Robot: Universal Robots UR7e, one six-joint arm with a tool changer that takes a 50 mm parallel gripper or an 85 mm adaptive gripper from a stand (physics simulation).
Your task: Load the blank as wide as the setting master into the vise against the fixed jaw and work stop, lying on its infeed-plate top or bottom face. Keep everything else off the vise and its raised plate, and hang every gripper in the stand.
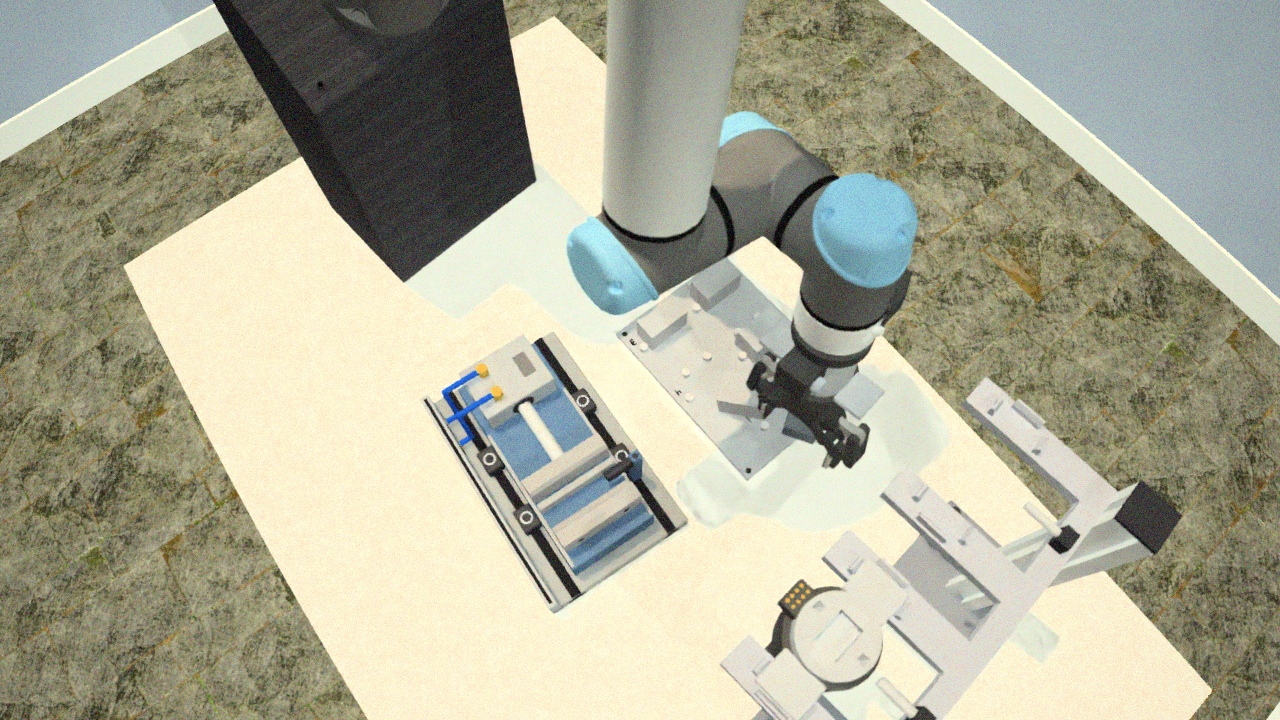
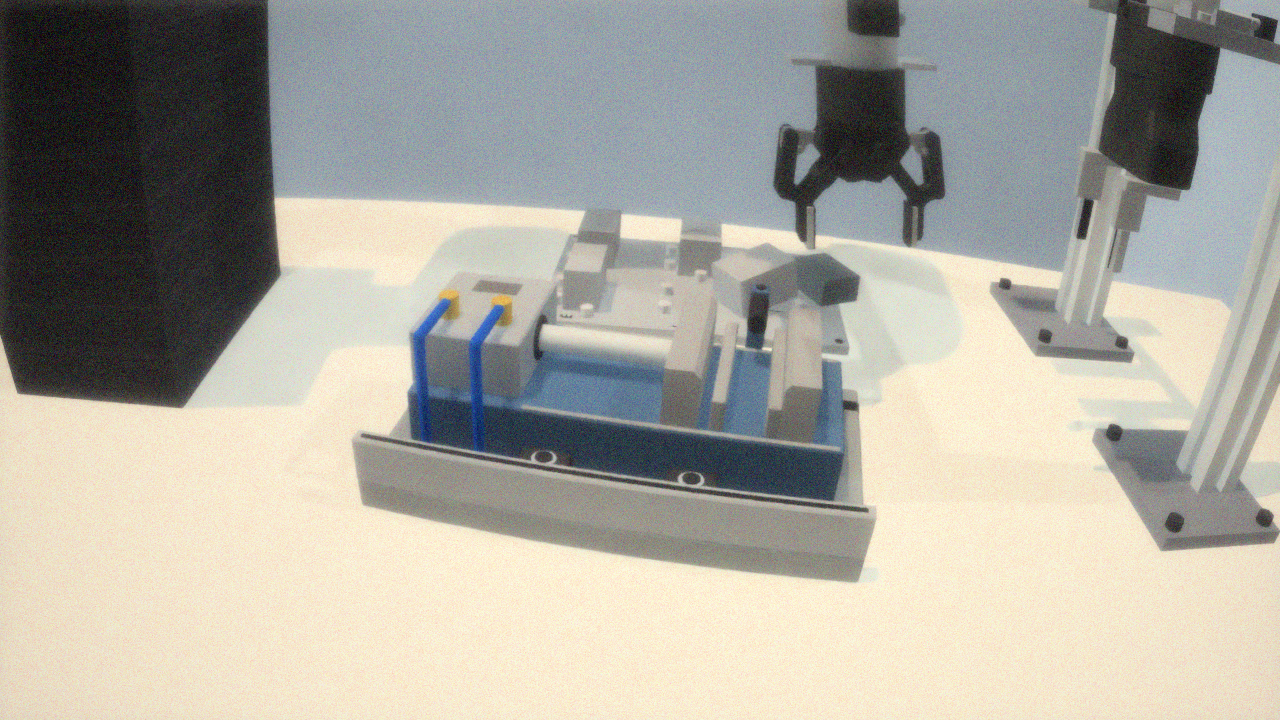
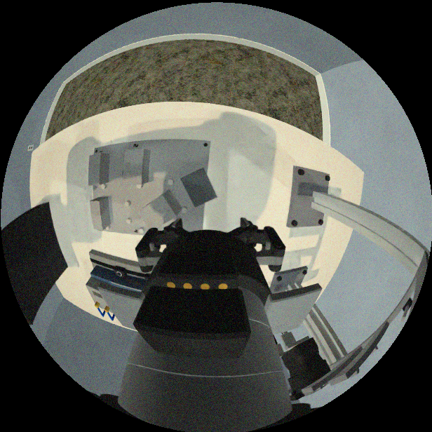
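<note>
My gripper is open and empty above the infeed plate. A dark grey block lies turned at the plate's stand-side end. A lighter block lies turned close beside it; whether they touch is unclear. Three other light blocks stand toward the far end, one of them near the corner. The vise holds no block between its moving jaw and fixed jaw; the work stop stands beside the gap.
The gripper stand rises at the right, with another gripper hanging in it. A tall black cabinet stands on the left. Small white pins rise from the infeed plate. The vise sits on a raised plate.
</note>
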